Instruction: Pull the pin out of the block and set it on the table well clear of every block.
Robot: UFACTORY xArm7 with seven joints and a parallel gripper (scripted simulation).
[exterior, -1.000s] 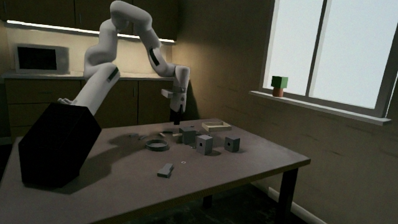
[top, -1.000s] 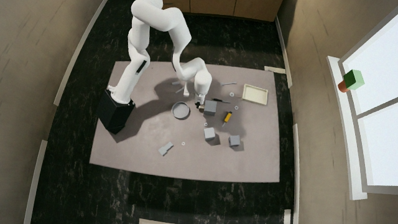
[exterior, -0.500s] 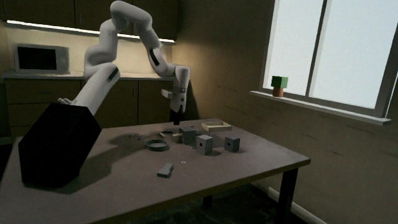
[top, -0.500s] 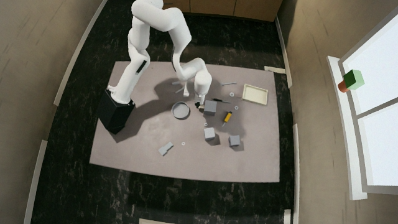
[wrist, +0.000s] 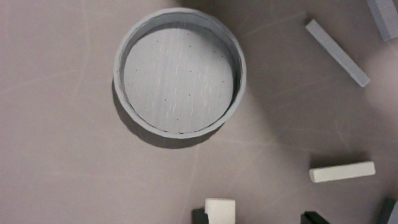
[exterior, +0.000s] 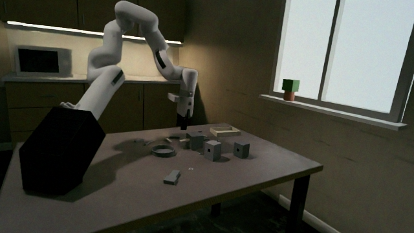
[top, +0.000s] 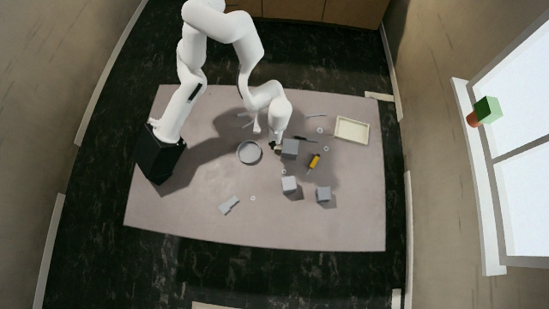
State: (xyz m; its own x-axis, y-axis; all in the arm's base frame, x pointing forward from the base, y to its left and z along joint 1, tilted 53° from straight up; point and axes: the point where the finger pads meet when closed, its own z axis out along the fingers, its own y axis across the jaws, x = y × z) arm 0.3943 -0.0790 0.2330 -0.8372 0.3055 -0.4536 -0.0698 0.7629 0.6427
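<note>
Right now the round grey dish is 110 mm behind my hand, 40 mm to the right of it and 110 mm below it. Round my hand: cream tray: 370 mm ahead, 150 mm to the left, 120 mm below.
</note>
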